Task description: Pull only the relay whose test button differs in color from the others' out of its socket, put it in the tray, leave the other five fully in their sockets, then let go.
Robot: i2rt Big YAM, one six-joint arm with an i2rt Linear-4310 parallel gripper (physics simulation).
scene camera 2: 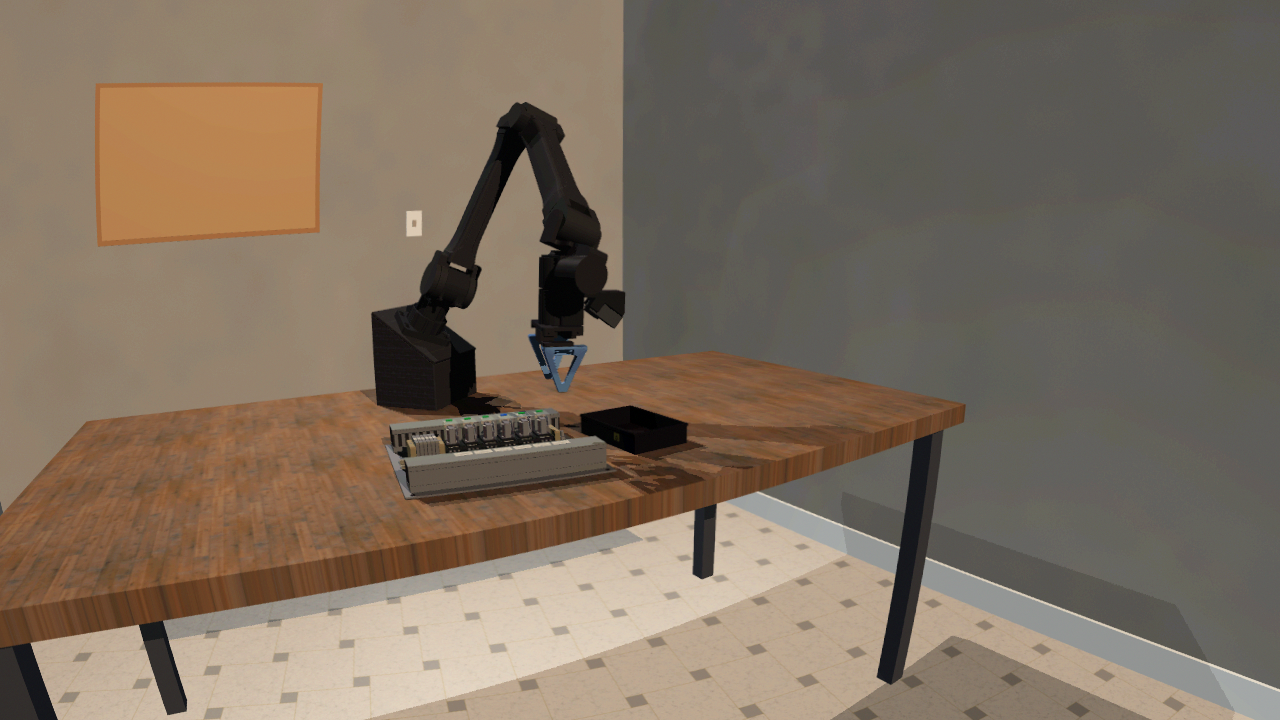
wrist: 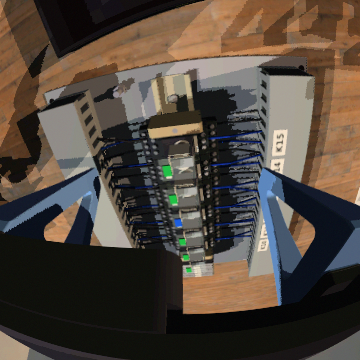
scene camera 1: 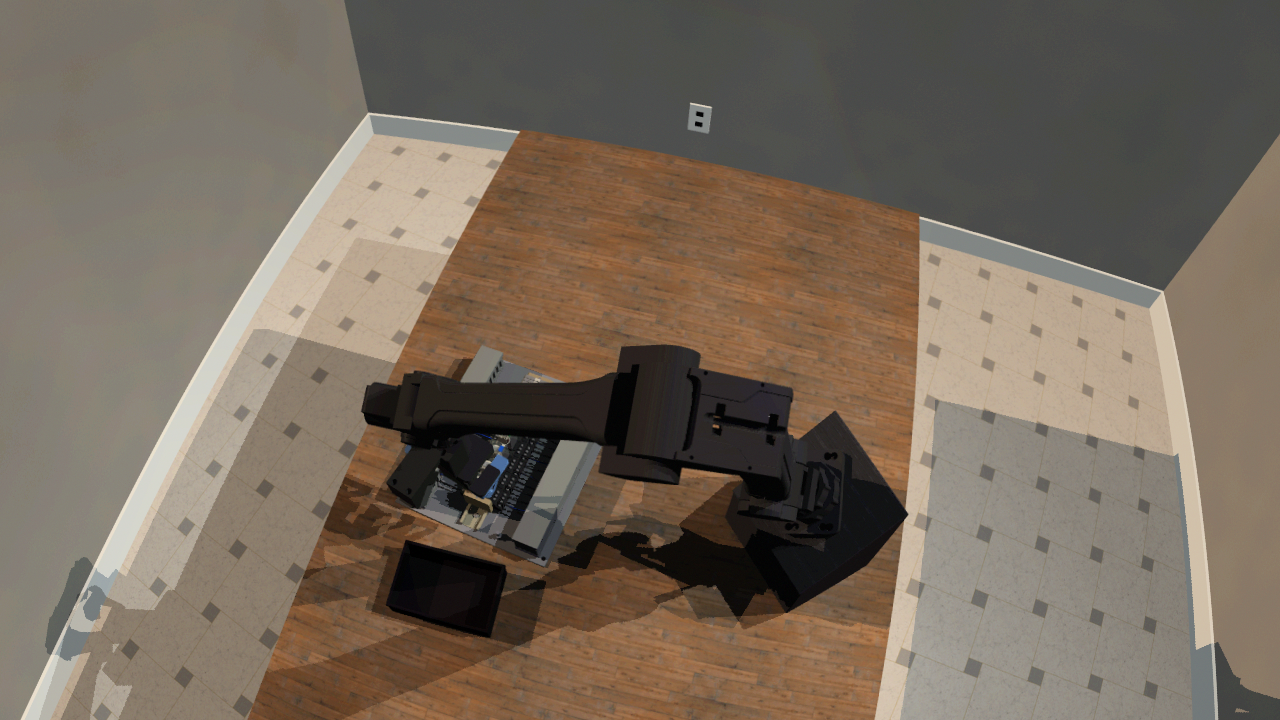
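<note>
The relay with the blue button sits upright in its socket, third from the tray end of the row. The relays with green buttons stand in line on both sides of it, seated as far as I can tell. My gripper is open and empty, above the tray end of the panel, its fingers spread wide to either side of the row. The black tray stands beside the panel; no relay shows in it. In the scene camera 1 view the arm hides part of the row.
Tall grey wiring ducts run along both sides of the row. Blue wires cross to the sockets. A tan end block closes the near end, and pale terminal blocks stand at the far end.
</note>
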